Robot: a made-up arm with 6 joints. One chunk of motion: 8 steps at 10 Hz.
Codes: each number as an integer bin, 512 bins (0 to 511) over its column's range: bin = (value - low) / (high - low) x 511, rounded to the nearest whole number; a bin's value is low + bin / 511 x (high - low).
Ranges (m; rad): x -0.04..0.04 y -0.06..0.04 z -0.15..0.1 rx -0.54..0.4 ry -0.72..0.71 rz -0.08..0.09
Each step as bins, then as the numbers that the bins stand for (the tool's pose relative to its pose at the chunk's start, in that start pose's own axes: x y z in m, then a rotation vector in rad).
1 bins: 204 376 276 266 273 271
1 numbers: -0.0081 0.0136 -0.0150 -0.0507 0.0440 0.0102
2 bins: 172 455 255 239 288 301
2 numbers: -0.0131 0.0290 -0.0252 -0.1004 0.0859 0.0201
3 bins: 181 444 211 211 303 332
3 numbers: -0.0117 0.0269 -0.0468 -0.1519 0.1279 0.0305
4 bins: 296 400 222 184 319 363
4 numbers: 0.0063 0.0183 -0.0414 -0.2015 0.1727 0.0408
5 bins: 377 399 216 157 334 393
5 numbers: 0.0190 0.0181 -0.0443 -0.2512 0.2147 0.0507
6 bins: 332 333 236 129 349 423
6 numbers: 0.0120 0.0052 -0.0345 -0.3027 0.2567 0.0607
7 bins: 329 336 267 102 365 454
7 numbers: 0.0115 0.0058 -0.0194 -0.3524 0.3014 0.0710
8 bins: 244 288 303 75 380 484
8 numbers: -0.0018 -0.0036 -0.0018 -0.4020 0.3434 0.0810
